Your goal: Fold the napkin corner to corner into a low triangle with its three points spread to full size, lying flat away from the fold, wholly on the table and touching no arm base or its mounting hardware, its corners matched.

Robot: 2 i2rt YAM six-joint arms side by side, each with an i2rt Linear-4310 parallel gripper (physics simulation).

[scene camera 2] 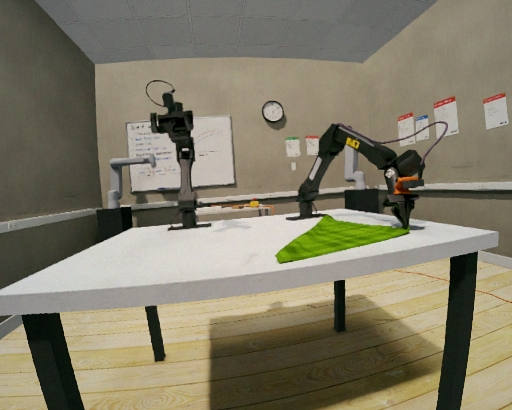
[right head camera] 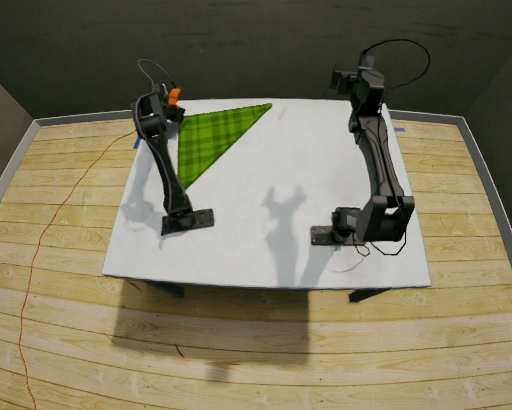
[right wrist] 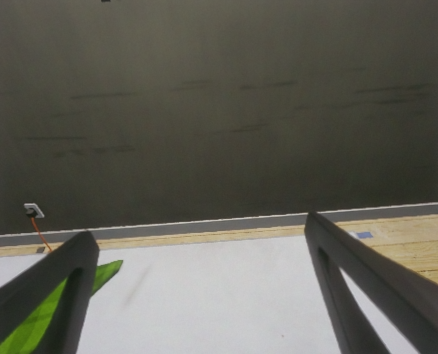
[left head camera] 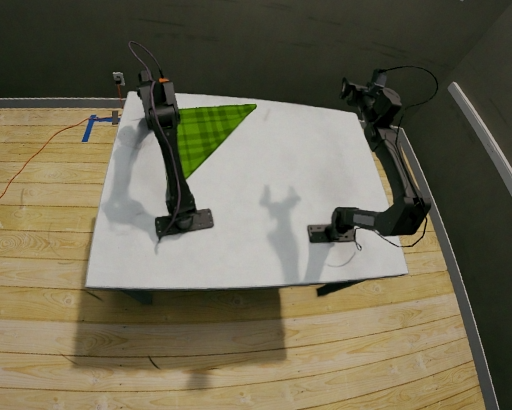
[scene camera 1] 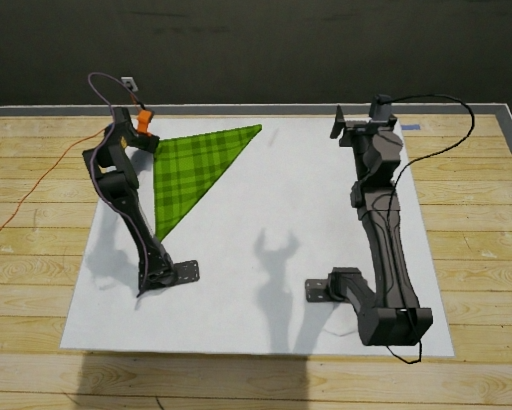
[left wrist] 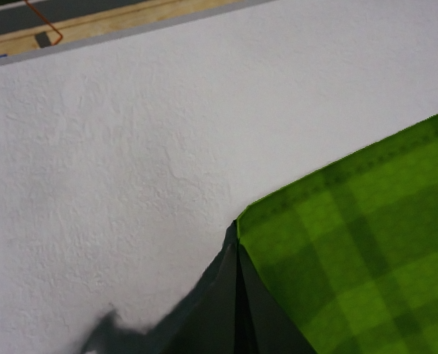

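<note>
The green plaid napkin (left head camera: 207, 130) (right head camera: 210, 140) (scene camera 1: 190, 172) (scene camera 2: 340, 237) (left wrist: 360, 240) (right wrist: 37, 320) lies folded in a triangle on the white table, its long folded edge facing the right arm in scene camera 1. No pale underside shows past its upper edge. My left gripper (scene camera 2: 406, 227) (left wrist: 234, 251) is shut on the napkin's corner at the table surface, at the back left in scene camera 1. The left arm hides part of the napkin in the left head camera. My right gripper (right wrist: 199, 230) is open and empty, high above the table's back right.
The white table (left head camera: 240, 250) (right head camera: 240, 250) (scene camera 1: 225, 300) (scene camera 2: 200, 260) carries both arm bases. The left arm base plate (scene camera 1: 187, 271) stands a little in front of the napkin's near point. The right arm base plate (scene camera 1: 316, 291) stands farther right. A dark wall rises behind the table.
</note>
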